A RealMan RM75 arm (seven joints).
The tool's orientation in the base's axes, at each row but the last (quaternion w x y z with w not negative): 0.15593, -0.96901, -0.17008, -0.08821; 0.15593, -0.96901, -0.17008, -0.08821; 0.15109, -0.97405, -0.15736, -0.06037; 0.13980, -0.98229, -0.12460, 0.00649; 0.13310, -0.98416, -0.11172, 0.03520; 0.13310, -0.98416, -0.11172, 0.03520
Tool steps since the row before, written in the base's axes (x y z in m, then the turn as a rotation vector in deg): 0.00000, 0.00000, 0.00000, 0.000, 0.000, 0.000; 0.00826, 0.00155, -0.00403, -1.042, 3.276, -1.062; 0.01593, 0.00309, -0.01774, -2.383, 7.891, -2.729; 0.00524, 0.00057, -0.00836, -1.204, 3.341, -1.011; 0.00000, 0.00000, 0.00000, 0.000, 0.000, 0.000; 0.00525, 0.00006, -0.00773, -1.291, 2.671, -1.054
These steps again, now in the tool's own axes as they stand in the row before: 0.00000, 0.00000, 0.00000, 0.000, 0.000, 0.000; 0.00722, 0.00266, 0.00526, -0.214, -3.010, 1.959; 0.01299, 0.00726, 0.01888, -0.423, -7.163, 4.890; 0.00503, 0.00305, 0.00794, -0.365, -3.120, 1.941; 0.00000, 0.00000, 0.00000, 0.000, 0.000, 0.000; 0.00543, 0.00313, 0.00693, -0.602, -2.497, 1.821
